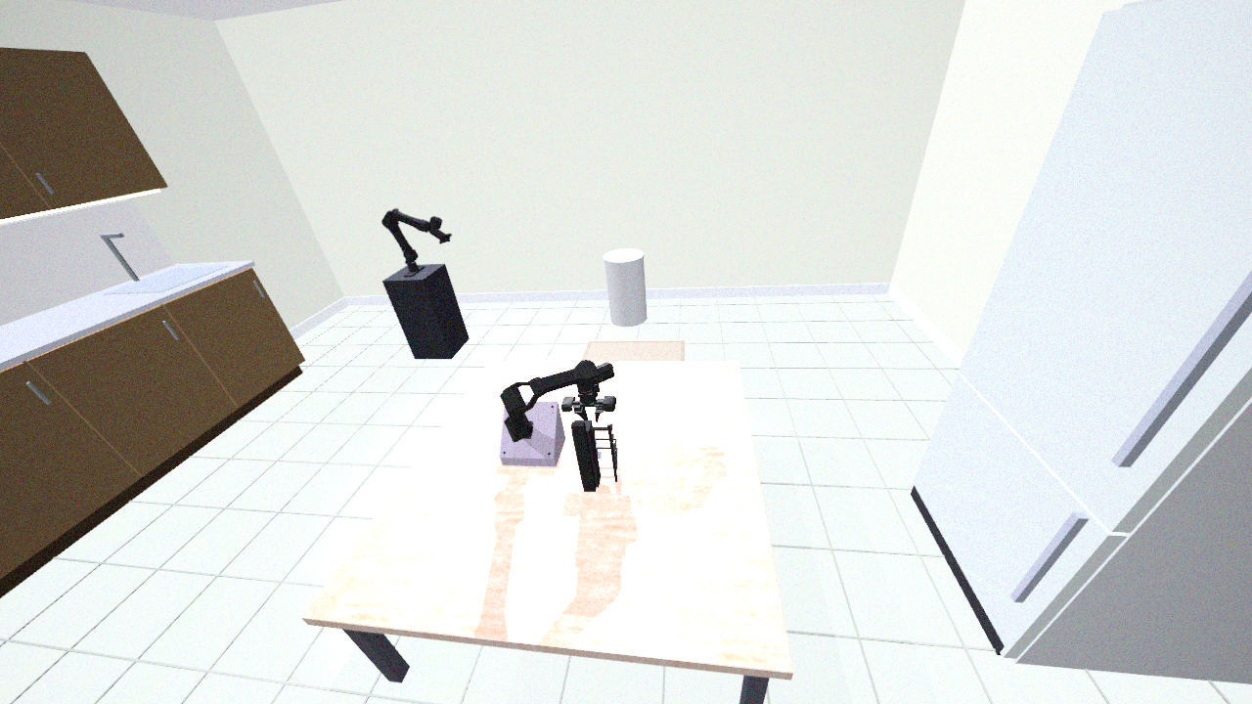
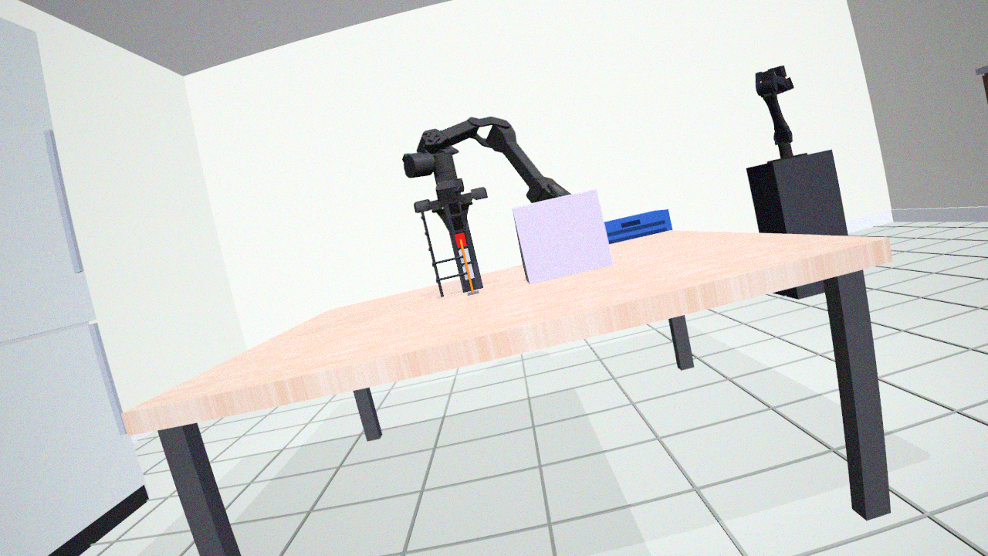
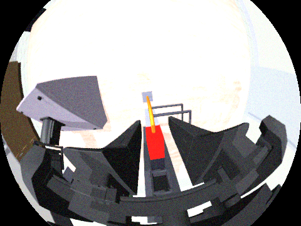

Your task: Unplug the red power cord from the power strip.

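Now: gripper tip 70 mm to the left of the red plug and 10 mm above it.
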